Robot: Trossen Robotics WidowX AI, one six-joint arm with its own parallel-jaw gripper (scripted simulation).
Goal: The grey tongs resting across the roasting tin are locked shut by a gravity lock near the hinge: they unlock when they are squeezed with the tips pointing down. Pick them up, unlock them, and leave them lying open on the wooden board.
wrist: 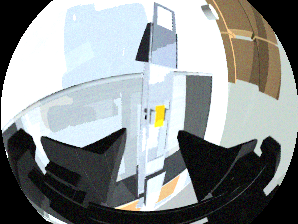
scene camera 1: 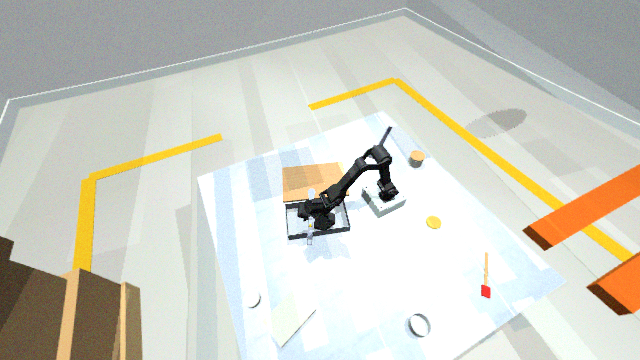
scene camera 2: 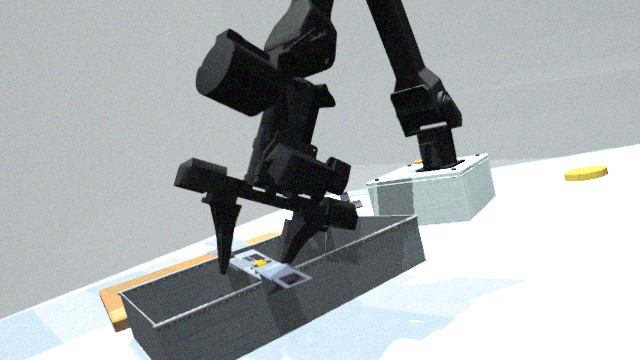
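You can see my gripper here (that's my gripper (scene camera 2: 248, 279) (wrist: 152, 133)). There's a grey roasting tin (scene camera 2: 197, 305) (wrist: 78, 115) too, and I can also see a wooden board (scene camera 1: 297, 180).
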